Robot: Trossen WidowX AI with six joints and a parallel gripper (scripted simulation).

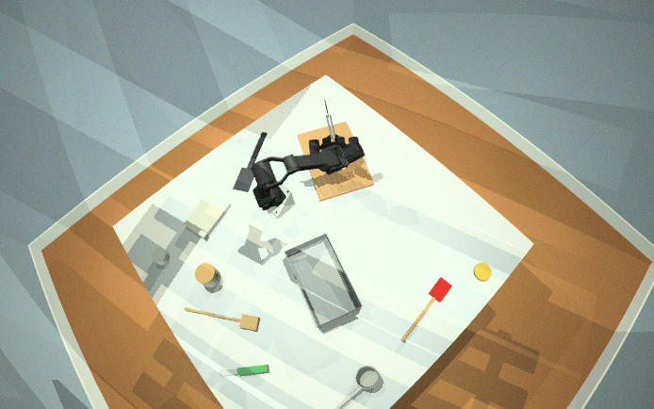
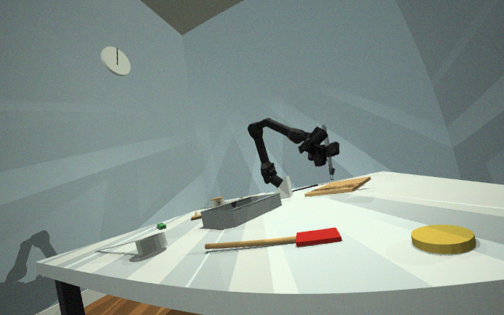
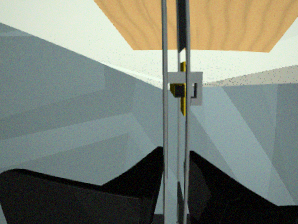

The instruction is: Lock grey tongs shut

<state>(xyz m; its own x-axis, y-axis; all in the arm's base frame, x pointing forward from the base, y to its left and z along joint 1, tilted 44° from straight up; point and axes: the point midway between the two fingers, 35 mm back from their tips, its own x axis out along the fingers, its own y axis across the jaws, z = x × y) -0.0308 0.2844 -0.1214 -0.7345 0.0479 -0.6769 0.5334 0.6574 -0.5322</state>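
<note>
Now: the yellow mark 5 cm ahead of my gripper tip, 3 cm below it and 2 cm to the right of it. Round my gripper tip: black spatula: 31 cm to the right, 21 cm behind, 17 cm below; then roasting tin: 41 cm ahead, 36 cm to the right, 15 cm below; then wooden board: 17 cm below.
</note>
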